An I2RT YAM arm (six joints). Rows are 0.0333 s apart.
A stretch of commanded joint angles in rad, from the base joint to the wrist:
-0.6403, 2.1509, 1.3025, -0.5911, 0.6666, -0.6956
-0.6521, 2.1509, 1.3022, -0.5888, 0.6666, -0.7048
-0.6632, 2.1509, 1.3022, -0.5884, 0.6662, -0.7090
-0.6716, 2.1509, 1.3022, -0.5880, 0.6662, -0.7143
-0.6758, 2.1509, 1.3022, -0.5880, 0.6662, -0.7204
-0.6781, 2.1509, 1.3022, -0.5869, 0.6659, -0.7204
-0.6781, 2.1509, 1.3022, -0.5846, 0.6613, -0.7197
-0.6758, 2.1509, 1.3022, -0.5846, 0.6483, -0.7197
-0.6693, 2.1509, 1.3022, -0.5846, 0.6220, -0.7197
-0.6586, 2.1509, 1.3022, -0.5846, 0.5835, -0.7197
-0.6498, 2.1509, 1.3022, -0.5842, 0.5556, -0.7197
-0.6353, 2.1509, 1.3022, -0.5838, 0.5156, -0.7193
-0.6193, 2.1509, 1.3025, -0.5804, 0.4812, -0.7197
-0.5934, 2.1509, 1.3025, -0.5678, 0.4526, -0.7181
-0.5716, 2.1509, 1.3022, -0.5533, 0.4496, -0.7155
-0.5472, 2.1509, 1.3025, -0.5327, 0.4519, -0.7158
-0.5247, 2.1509, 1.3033, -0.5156, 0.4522, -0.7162
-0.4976, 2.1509, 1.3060, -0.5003, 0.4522, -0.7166
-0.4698, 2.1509, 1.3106, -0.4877, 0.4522, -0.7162
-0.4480, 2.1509, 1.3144, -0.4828, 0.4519, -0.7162
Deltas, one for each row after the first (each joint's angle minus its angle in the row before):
-0.0118, 0.0000, -0.0003, 0.0023, 0.0000, -0.0092
-0.0111, 0.0000, 0.0000, 0.0004, -0.0004, -0.0042
-0.0084, 0.0000, 0.0000, 0.0004, 0.0000, -0.0053
-0.0042, 0.0000, 0.0000, 0.0000, 0.0000, -0.0061
-0.0023, 0.0000, 0.0000, 0.0011, -0.0003, 0.0000
0.0000, 0.0000, 0.0000, 0.0023, -0.0046, 0.0007
0.0023, 0.0000, 0.0000, 0.0000, -0.0130, 0.0000
0.0065, 0.0000, 0.0000, 0.0000, -0.0263, 0.0000
0.0107, 0.0000, 0.0000, 0.0000, -0.0385, 0.0000
0.0088, 0.0000, 0.0000, 0.0004, -0.0279, 0.0000
0.0145, 0.0000, 0.0000, 0.0004, -0.0400, 0.0004
0.0160, 0.0000, 0.0003, 0.0034, -0.0344, -0.0004
0.0259, 0.0000, 0.0000, 0.0126, -0.0286, 0.0016
0.0218, 0.0000, -0.0003, 0.0145, -0.0030, 0.0026
0.0244, 0.0000, 0.0003, 0.0206, 0.0023, -0.0003
0.0225, 0.0000, 0.0008, 0.0171, 0.0003, -0.0004
0.0271, 0.0000, 0.0027, 0.0153, 0.0000, -0.0004
0.0278, 0.0000, 0.0046, 0.0126, 0.0000, 0.0004
0.0218, 0.0000, 0.0038, 0.0049, -0.0003, 0.0000

